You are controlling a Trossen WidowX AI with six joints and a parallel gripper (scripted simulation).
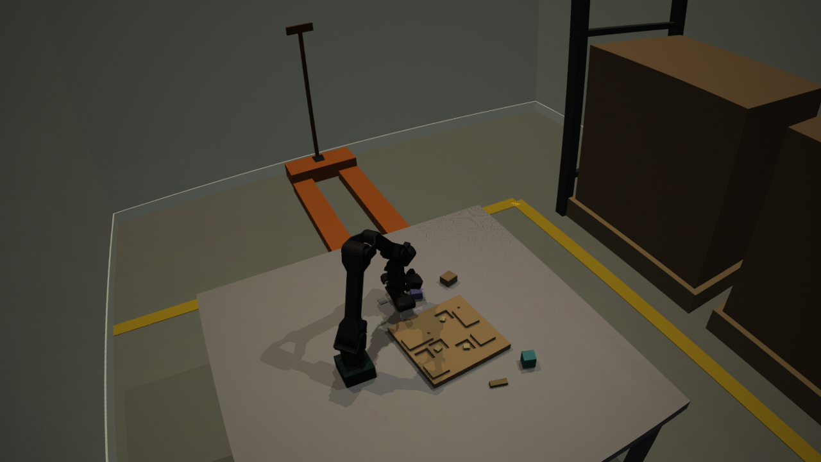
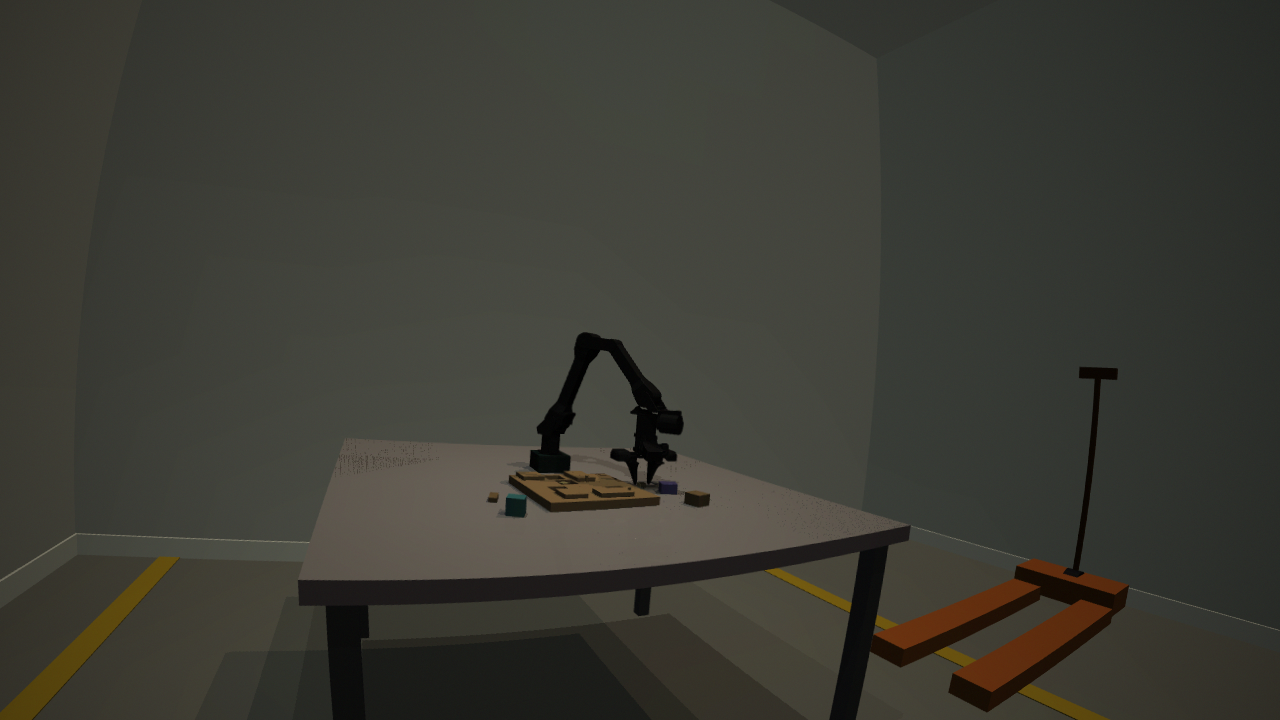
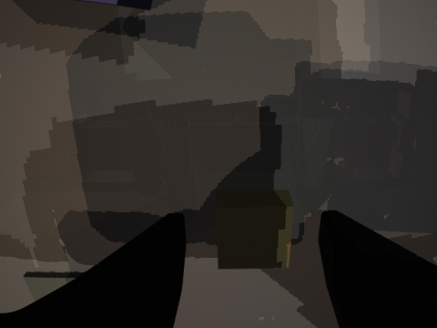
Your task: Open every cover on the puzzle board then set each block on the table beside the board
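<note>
My gripper tip is now 9 cm short of the wooden puzzle board, 23 cm to the left of it and 1 cm below it. From my gripper tip the other things lie so: brown block 22 cm ahead, 6 cm to the left, 1 cm above; purple block 8 cm ahead, 4 cm to the left, 1 cm above; grey tile 4 cm behind, 7 cm to the left.
</note>
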